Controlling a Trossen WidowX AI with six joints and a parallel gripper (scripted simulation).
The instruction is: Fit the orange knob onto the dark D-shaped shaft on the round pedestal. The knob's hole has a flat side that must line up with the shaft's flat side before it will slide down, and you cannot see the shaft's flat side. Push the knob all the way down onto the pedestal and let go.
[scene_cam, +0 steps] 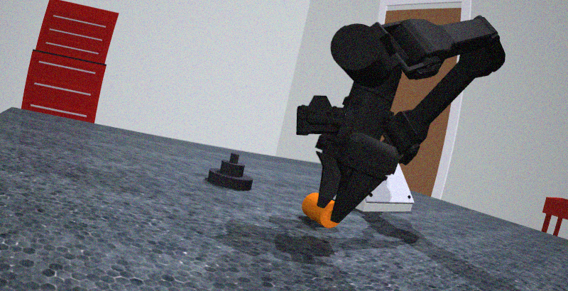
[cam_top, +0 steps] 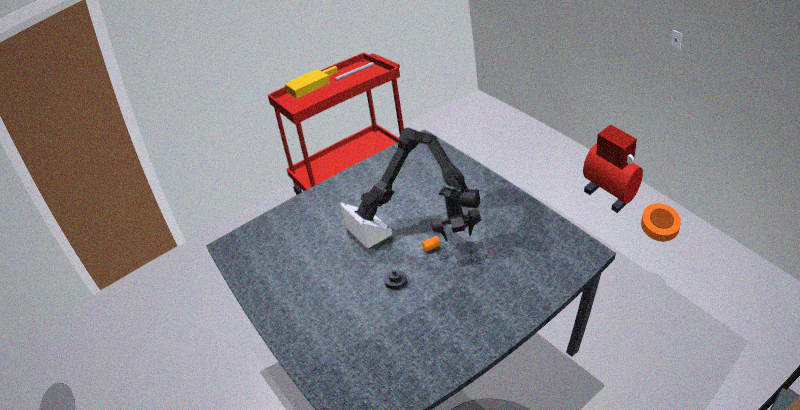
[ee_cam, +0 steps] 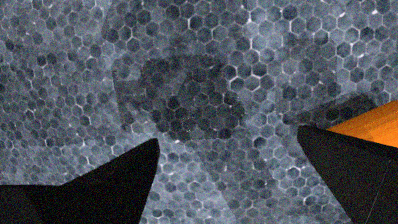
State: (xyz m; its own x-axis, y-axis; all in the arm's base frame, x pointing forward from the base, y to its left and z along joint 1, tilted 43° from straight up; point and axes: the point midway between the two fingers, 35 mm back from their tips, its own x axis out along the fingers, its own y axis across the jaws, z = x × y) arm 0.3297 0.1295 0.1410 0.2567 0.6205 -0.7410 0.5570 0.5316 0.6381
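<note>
The orange knob is 80 mm behind my gripper tip, 80 mm to the right of it and 20 mm below it. The rest, counted from my gripper tip: pedestal (40 mm behind, 290 mm to the right, 10 mm below).
</note>
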